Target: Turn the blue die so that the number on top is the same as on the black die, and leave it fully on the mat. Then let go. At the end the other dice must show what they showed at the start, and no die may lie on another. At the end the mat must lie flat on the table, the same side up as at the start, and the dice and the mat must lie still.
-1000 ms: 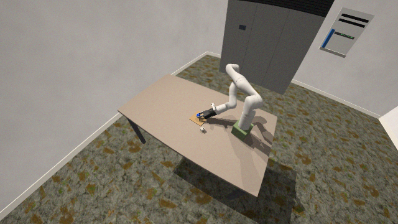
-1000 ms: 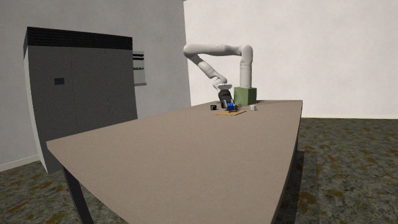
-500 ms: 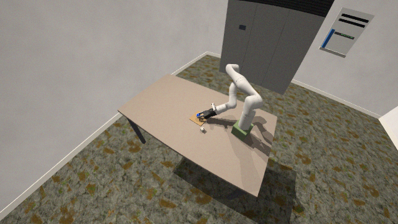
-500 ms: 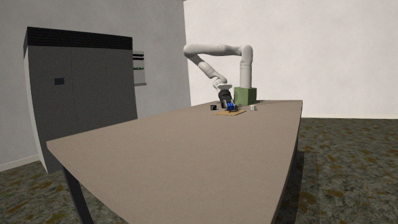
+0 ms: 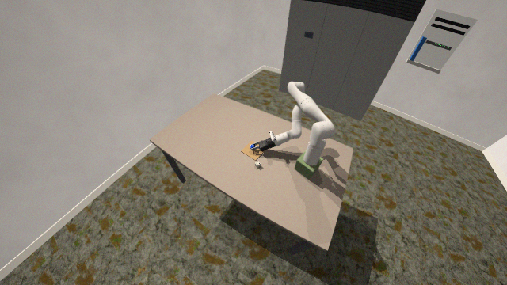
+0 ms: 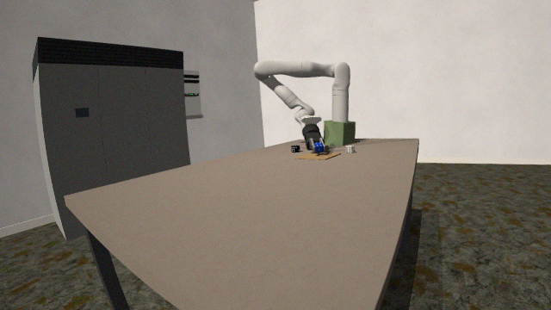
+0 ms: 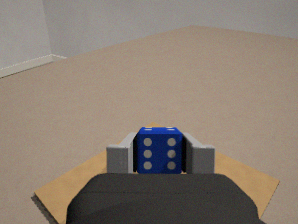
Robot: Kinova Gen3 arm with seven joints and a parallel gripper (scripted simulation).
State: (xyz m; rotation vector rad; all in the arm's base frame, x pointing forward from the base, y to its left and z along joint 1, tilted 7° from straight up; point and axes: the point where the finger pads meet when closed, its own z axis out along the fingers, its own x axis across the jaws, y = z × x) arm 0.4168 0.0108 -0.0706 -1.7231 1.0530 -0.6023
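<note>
My hand is 4 cm above the tan mat. The rest, counted from my hand: white die 11 cm to the left, 9 cm behind, 2 cm below; then black die 16 cm to the right, 13 cm behind, 2 cm below; then blue die right at my hand.
</note>
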